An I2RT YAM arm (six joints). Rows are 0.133 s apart.
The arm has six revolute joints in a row. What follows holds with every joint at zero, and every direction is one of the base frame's. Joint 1 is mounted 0.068 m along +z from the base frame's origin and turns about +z. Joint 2 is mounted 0.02 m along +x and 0.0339 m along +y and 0.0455 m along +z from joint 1 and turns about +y. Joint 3 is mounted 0.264 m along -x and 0.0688 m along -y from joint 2 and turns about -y. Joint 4 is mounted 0.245 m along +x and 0.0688 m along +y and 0.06 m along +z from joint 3 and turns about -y. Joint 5 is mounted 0.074 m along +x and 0.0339 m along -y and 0.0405 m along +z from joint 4 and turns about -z. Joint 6 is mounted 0.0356 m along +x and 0.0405 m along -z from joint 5 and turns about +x. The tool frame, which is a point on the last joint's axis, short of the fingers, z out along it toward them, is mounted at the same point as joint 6; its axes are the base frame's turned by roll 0, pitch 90 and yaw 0 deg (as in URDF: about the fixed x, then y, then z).
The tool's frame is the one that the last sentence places.
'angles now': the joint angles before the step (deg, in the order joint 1, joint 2, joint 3, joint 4, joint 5, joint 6). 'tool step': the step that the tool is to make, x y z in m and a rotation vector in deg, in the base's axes. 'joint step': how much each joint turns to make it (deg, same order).
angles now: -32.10 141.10 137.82 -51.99 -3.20 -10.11
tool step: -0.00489 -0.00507 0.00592 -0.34 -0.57 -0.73
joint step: -0.74 -0.66 -0.01 0.01 -0.02 0.00
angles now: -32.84 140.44 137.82 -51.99 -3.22 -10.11
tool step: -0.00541 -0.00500 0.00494 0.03 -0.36 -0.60
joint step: -0.79 -0.59 0.00 -0.30 -0.29 -0.02
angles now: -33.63 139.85 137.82 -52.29 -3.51 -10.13
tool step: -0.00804 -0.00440 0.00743 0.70 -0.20 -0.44
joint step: -0.94 -0.98 0.00 -1.21 -0.85 0.00
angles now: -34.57 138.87 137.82 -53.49 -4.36 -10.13
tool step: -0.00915 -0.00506 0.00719 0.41 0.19 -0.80
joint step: -1.05 -0.98 0.00 -1.38 -0.33 -0.07
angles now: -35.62 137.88 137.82 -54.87 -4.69 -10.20
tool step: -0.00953 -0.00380 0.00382 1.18 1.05 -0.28
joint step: -1.00 -0.72 0.00 -2.29 -0.68 -0.41
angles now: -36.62 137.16 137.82 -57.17 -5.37 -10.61
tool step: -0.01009 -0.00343 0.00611 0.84 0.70 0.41
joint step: -1.05 -0.96 -0.01 -2.13 -1.00 -1.10
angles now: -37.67 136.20 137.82 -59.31 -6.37 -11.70
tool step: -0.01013 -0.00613 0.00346 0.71 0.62 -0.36
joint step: -1.29 -0.59 0.00 -1.60 -0.64 -0.70
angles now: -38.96 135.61 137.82 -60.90 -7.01 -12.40
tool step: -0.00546 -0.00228 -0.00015 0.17 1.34 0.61
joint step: -0.59 -0.15 0.00 -1.47 0.00 -1.41
